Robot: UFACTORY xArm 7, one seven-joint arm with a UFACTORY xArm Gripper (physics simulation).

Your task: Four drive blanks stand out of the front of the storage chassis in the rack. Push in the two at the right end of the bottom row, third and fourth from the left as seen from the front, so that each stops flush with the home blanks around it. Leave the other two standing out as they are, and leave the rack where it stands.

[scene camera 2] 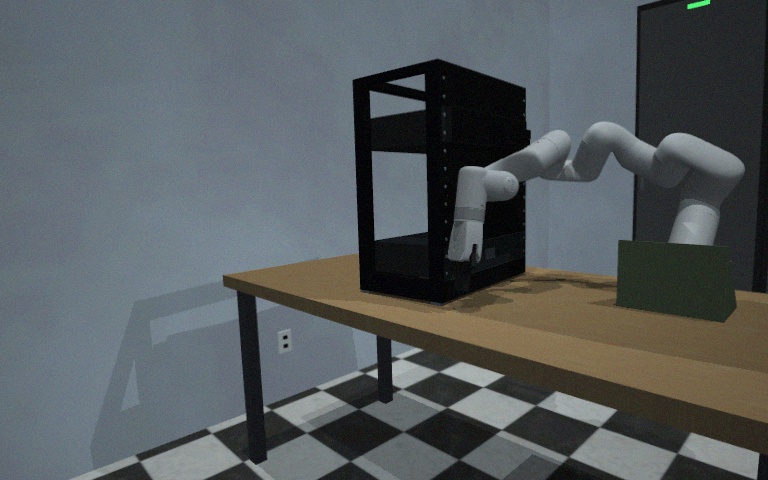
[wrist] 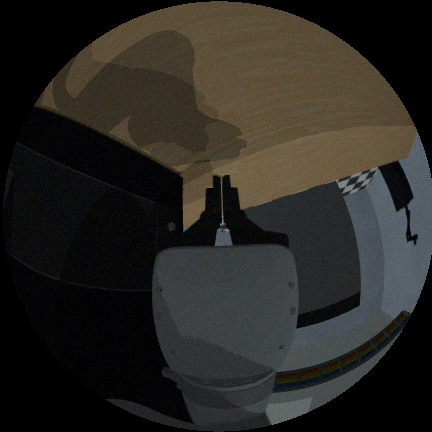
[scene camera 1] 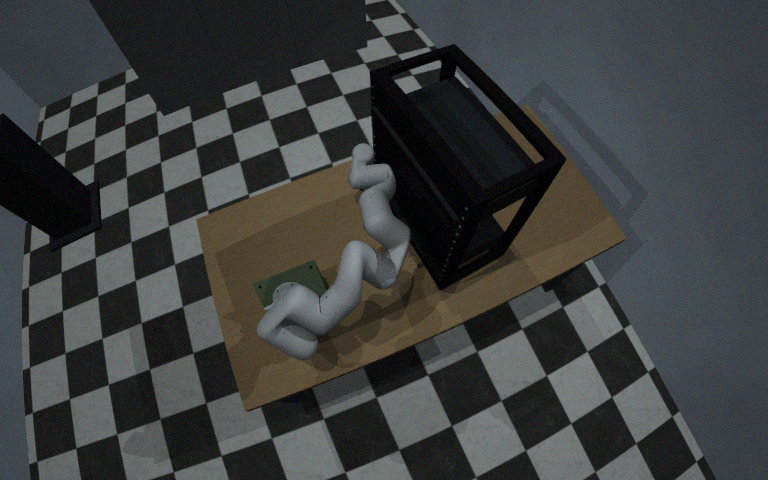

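Where they show: gripper, fingertip midpoint: (scene camera 2: pixel 461 290) (wrist: pixel 220 184); arm's base, link origin: (scene camera 2: pixel 682 270).
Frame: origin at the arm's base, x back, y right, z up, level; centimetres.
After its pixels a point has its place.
The black rack (scene camera 1: pixel 424 138) @[z 52.2, x -48.5, y -4.5 cm] (scene camera 2: pixel 435 198) @[z 18.5, x -48.1, y -33.2 cm] (wrist: pixel 95 137) @[z -7.5, x -47.5, y -19.7 cm] stands upright on the table. In the second scene view, one dark chassis (scene camera 2: pixel 399 131) @[z 36.6, x -61.9, y -30.9 cm] sits high in it and another dark chassis (scene camera 2: pixel 400 255) @[z 2.3, x -63.2, y -30.5 cm] sits low. A small dark piece (scene camera 2: pixel 528 134) @[z 36.9, x -46.5, y 12.8 cm] sticks out at the upper right of the rack's front. I cannot make out the four drive blanks or tell their rows. My gripper (scene camera 2: pixel 464 283) @[z -4.3, x -40.9, y -32.8 cm] (wrist: pixel 220 184) @[z -4.3, x -40.9, y -32.8 cm] is shut and empty. It points downward in front of the rack's lower part, near the left front post as seen from the front. The first scene view hides its fingers under the wrist.
The arm stands on a green block (scene camera 1: pixel 303 271) @[z 5.5, x -7.8, y -5.0 cm] (scene camera 2: pixel 671 280) @[z -1.2, x -0.8, y -7.1 cm] on the wooden table (scene camera 1: pixel 243 232) @[z -9.2, x 10.2, y -37.8 cm] (scene camera 2: pixel 566 339) @[z -9.2, x -12.1, y -38.0 cm] (wrist: pixel 300 75) @[z -9.2, x -27.9, y -26.5 cm]. The arm's links stretch past the front of the rack. A dark cabinet (scene camera 1: pixel 226 50) stands on the floor beyond the table.
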